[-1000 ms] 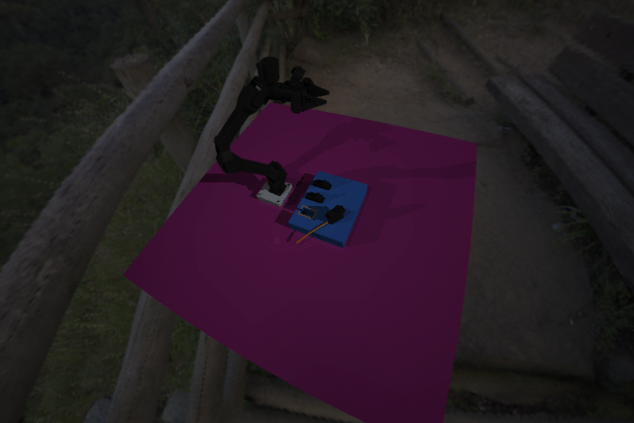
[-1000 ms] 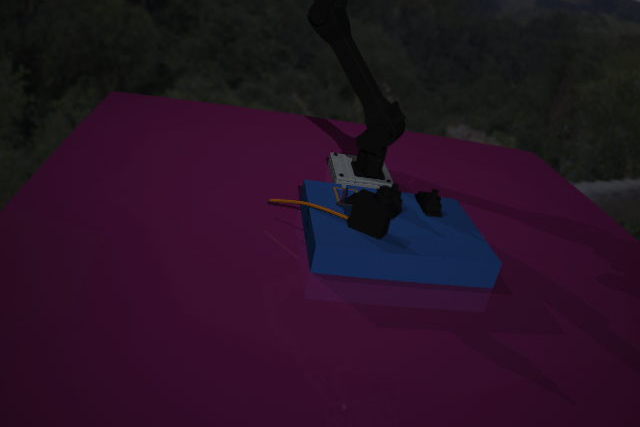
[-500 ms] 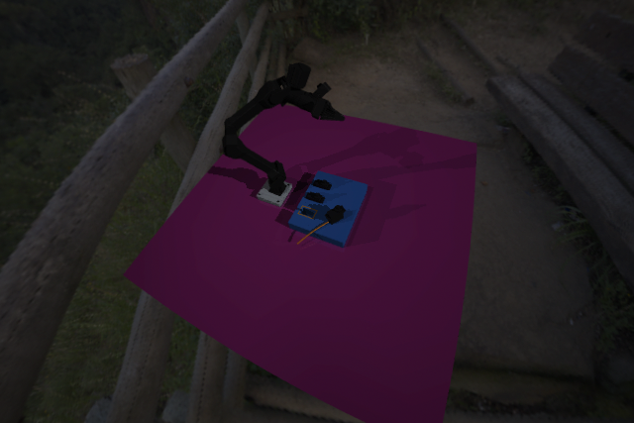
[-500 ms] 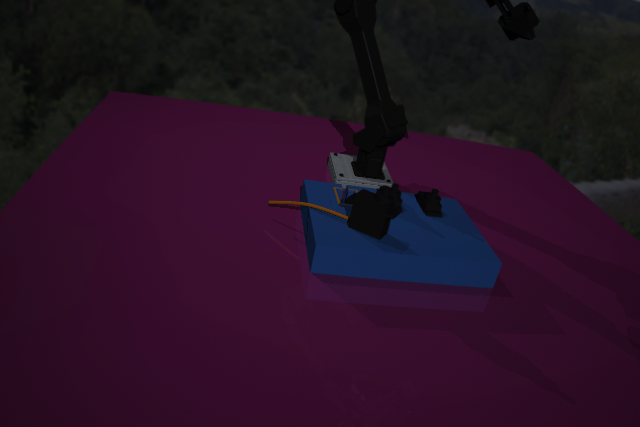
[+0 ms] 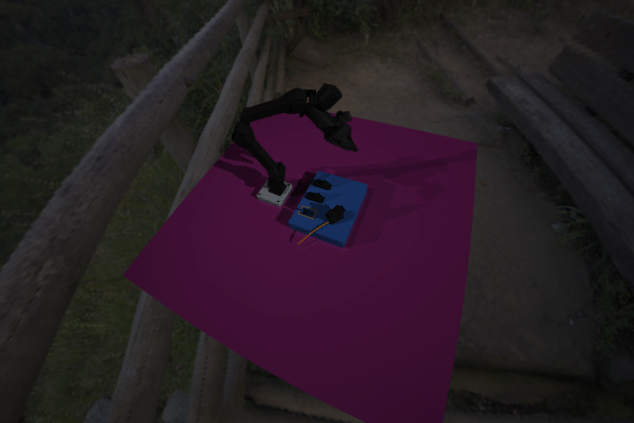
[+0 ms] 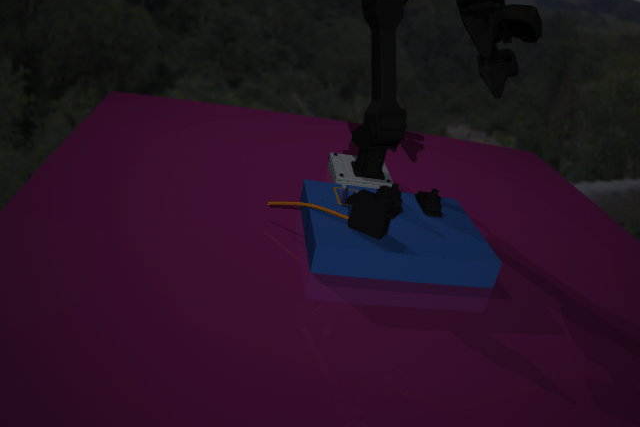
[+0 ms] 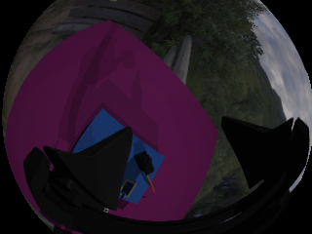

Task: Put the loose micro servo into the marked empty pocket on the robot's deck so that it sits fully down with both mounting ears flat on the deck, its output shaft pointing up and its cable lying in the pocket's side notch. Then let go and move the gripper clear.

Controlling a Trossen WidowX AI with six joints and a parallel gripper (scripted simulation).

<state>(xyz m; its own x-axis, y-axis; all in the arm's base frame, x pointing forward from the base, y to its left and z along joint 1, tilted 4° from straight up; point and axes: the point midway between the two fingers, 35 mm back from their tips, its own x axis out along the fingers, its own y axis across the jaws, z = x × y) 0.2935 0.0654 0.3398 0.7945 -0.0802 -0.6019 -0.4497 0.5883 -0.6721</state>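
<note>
Right now the blue deck is 40 mm behind my gripper tip, 60 mm to the right of it and 300 mm below it.
</note>
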